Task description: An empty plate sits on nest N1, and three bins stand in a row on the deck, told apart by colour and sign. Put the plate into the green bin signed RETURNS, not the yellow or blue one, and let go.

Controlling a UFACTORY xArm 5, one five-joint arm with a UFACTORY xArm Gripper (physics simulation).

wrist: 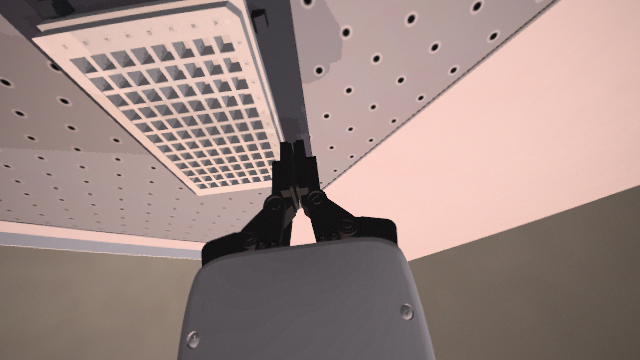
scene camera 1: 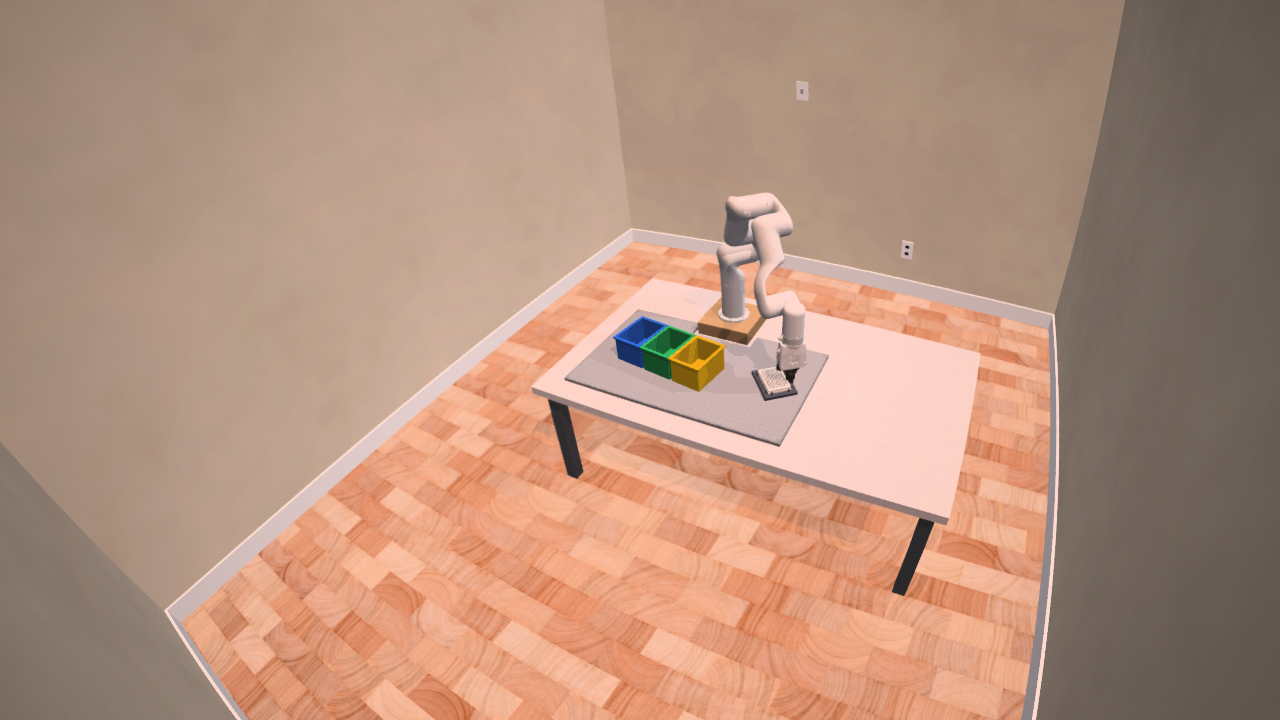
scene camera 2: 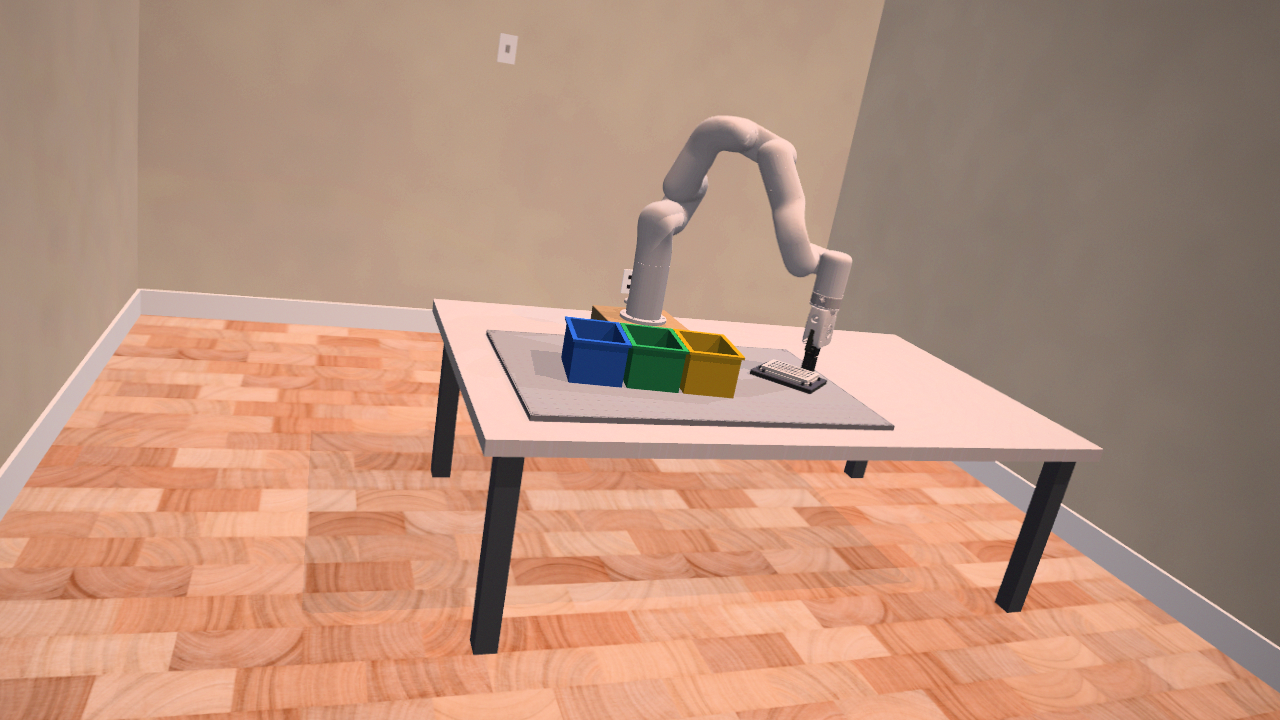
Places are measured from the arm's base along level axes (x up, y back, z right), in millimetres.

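Pixels of known places: gripper, fingertip midpoint: [wrist: 295, 153] [scene camera 1: 789, 381] [scene camera 2: 807, 370]; arm's base, origin of the base link: [scene camera 1: 733, 314] [scene camera 2: 642, 318].
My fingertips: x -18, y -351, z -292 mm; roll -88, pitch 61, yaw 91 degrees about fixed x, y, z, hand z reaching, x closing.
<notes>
Ahead of a thing's pixels: the offset from my fingertips to its top centre. "*": to the spot under its first point. Level surfaces: height alone.
The pale plate @(dx +3, dy +0, dz +57 mm) [scene camera 1: 774, 379] [scene camera 2: 787, 371] [wrist: 176, 106], with its grid of wells, lies on the dark nest @(dx -1, dy +1, dz +56 mm) [scene camera 1: 760, 387] [scene camera 2: 776, 382] [wrist: 281, 60]. My gripper [scene camera 1: 791, 381] [scene camera 2: 809, 365] [wrist: 295, 153] points down and is shut on nothing. Its fingertips are low beside one long edge of the plate, over the nest's rim in the wrist view; contact cannot be told. The green bin @(dx +77, dy +31, dz +456 mm) [scene camera 1: 656, 362] [scene camera 2: 655, 370] stands between the blue bin @(* dx +35, dy -6, dz +598 mm) [scene camera 1: 629, 351] [scene camera 2: 594, 362] and the yellow bin @(* dx +41, dy -92, dz +342 mm) [scene camera 1: 688, 373] [scene camera 2: 709, 378]. No sign is readable.
The bins and nest stand on a grey perforated deck @(dx -23 mm) [scene camera 1: 716, 408] [scene camera 2: 626, 409] [wrist: 360, 107] on the white table @(dx -36 mm) [scene camera 1: 895, 411] [scene camera 2: 966, 402] [wrist: 500, 145]. The yellow bin is the one nearest the nest. The arm's wooden base block [scene camera 1: 726, 331] is behind the bins.
</notes>
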